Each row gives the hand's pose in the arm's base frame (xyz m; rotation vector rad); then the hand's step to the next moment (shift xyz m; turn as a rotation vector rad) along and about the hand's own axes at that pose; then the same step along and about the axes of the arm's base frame.
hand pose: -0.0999 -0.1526 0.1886 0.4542 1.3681 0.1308
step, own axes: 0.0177 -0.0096 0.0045 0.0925 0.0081 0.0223
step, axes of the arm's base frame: 0.0064 -0.0036 -0.0193 0.0422 0.0344 -0.0784
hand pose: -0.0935 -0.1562 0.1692 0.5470 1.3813 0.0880
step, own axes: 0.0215 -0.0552 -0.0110 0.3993 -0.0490 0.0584
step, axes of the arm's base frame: -0.0200 -0.0367 -0.0434 0.1251 0.0873 -0.3768
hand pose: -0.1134 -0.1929 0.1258 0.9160 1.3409 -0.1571
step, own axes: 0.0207 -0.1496 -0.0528 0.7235 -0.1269 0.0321
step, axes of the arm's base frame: -0.1222 -0.0559 -0.0868 0.1482 0.1807 -0.6971
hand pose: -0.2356 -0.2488 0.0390 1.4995 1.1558 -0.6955
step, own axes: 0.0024 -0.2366 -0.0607 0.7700 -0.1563 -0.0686
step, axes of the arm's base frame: -0.2261 0.0495 -0.0780 0.1227 0.2894 -0.7233
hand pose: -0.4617 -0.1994 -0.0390 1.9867 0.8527 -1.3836
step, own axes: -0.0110 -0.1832 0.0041 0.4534 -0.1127 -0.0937
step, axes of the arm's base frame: -0.1456 0.1115 -0.0076 0.0877 0.2236 -0.4116
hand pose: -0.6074 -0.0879 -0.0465 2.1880 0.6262 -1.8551
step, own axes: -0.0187 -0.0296 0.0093 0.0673 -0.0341 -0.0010
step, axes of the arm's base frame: -0.0236 0.0189 0.0199 -0.0062 0.0432 -0.0615
